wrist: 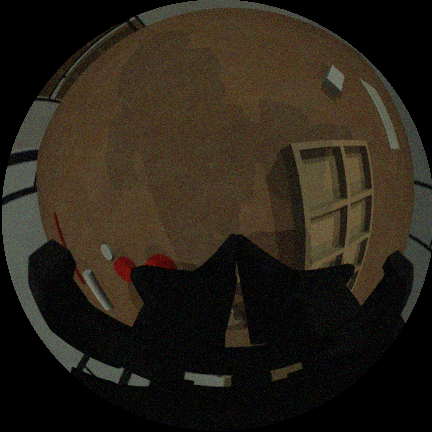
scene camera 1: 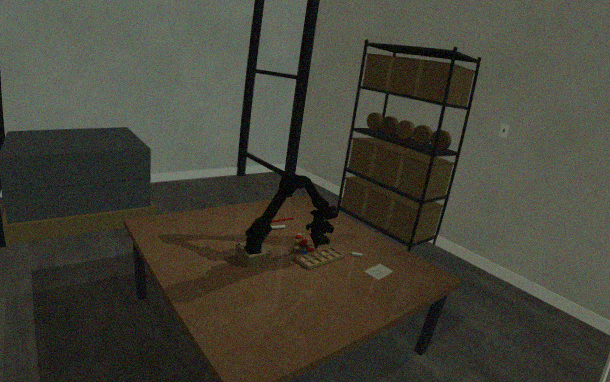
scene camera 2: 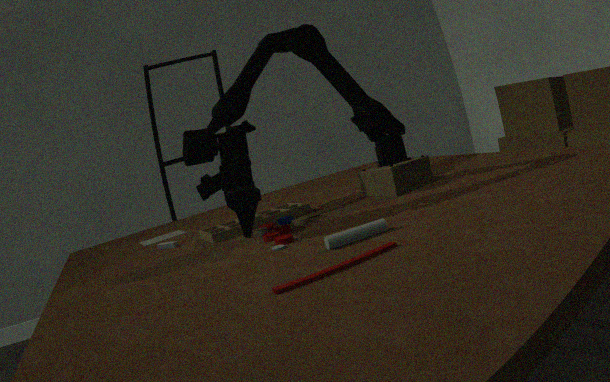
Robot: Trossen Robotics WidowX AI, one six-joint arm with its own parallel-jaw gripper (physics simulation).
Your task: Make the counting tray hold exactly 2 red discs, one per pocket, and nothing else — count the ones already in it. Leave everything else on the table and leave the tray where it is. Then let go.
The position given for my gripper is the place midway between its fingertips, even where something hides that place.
My gripper [scene camera 2: 248, 237] is shut, with nothing in its grasp. Also in view: a wooden counting tray [wrist: 330, 182].
My gripper is seen too in the wrist view [wrist: 234, 238].
